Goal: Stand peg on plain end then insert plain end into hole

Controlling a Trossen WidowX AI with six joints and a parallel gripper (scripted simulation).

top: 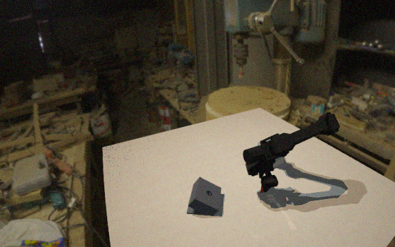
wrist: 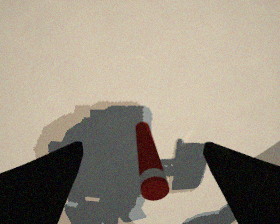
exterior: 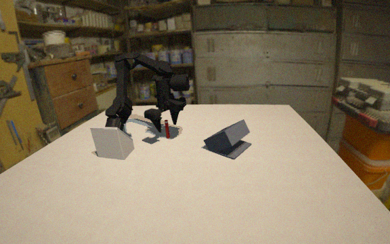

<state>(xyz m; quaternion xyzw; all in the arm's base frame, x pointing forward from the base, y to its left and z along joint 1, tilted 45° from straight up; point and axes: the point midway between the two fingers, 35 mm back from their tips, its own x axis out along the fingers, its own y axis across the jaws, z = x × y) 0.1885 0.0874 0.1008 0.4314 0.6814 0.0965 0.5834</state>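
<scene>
Right now my gripper tip is 240 mm short of the dark sloped panel and 80 mm to the left of it. Also, from my gripper tip: red peg: 10 mm above.
</scene>
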